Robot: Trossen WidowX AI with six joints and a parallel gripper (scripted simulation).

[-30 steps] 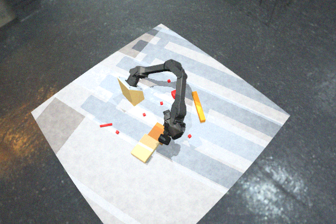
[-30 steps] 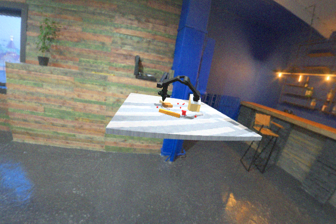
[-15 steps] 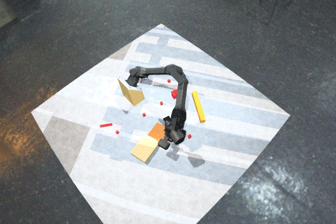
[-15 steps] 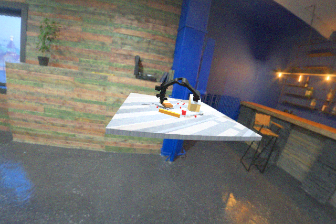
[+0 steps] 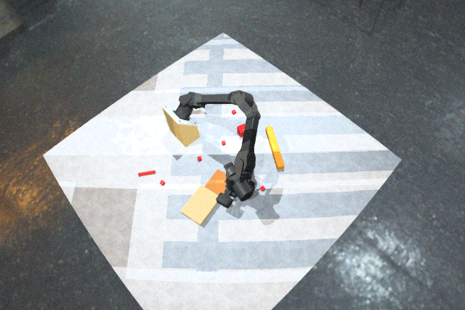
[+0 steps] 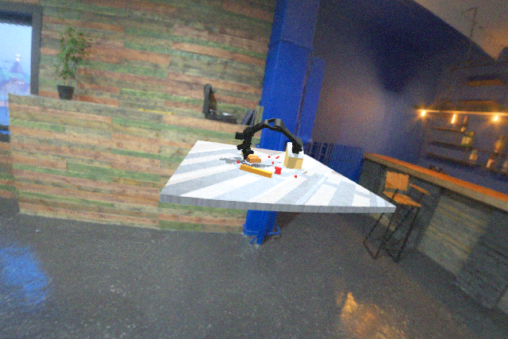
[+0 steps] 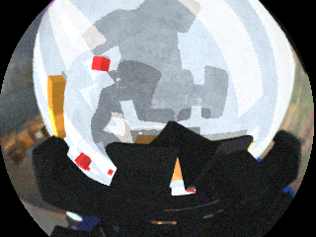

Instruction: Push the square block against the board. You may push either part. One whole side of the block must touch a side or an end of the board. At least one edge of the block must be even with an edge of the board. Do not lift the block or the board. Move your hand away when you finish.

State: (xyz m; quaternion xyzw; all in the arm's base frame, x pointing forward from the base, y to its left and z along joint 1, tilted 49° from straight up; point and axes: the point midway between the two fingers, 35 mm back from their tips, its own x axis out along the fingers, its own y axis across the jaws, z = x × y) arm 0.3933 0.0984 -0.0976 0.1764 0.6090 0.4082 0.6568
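Right now my gripper tip is 7 cm past the square block, 2 cm to the left of it and 1 cm below it. Round my gripper tip: tan flat block 5 cm behind, 15 cm to the right, 1 cm above; then board 7 cm behind, 29 cm to the left, 1 cm above; then red cube 23 cm behind, 23 cm to the left, 1 cm above.
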